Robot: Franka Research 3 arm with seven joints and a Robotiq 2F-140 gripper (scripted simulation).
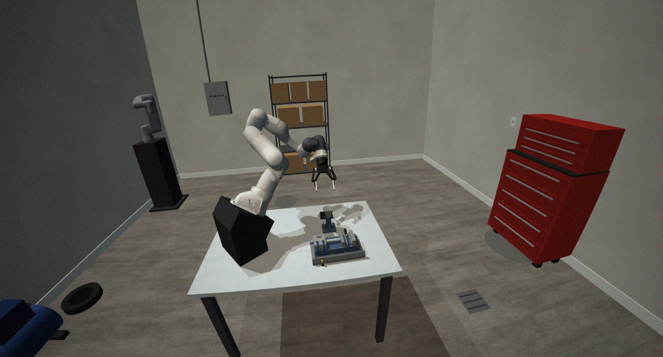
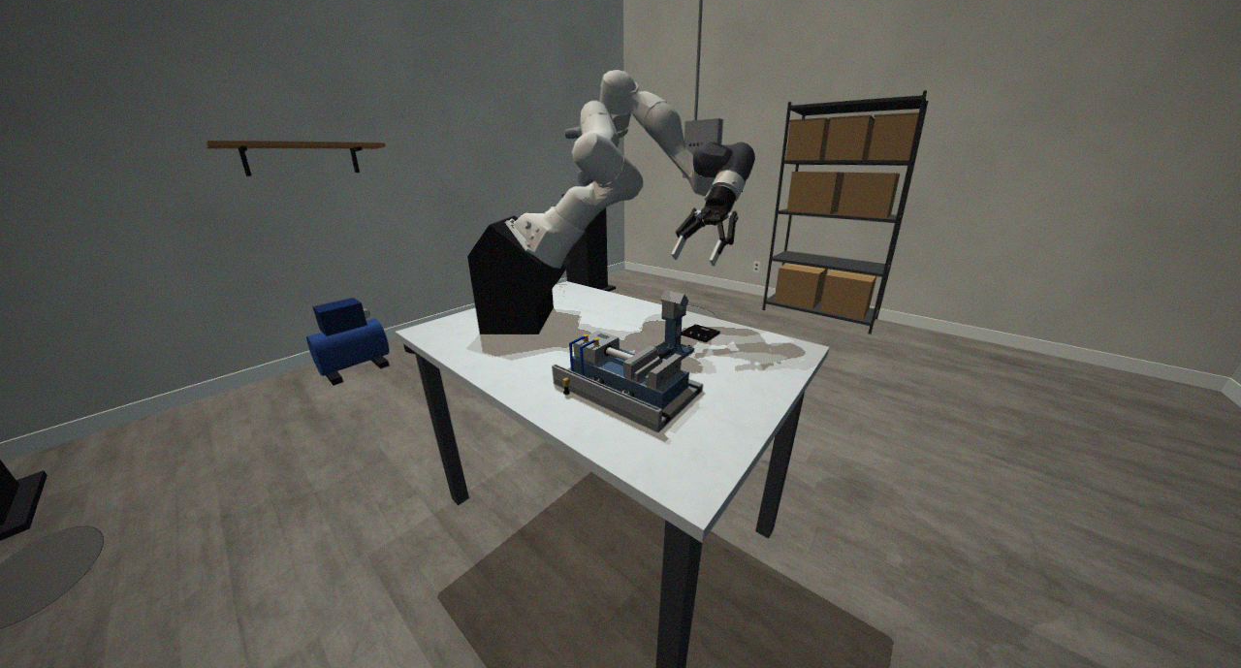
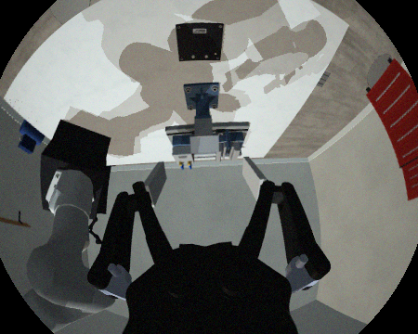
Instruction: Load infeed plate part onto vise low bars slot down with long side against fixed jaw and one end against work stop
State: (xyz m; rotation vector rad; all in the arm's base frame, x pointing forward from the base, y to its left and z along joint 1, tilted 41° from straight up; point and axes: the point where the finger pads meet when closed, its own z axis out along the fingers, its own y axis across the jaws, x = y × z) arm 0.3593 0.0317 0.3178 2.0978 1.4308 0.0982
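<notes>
Now: the part 11 cm to the right of my hand and 11 cm below it. Also, from my hand: black infeed plate: 26 cm below, 6 cm to the left, 1 cm ahead.
</notes>
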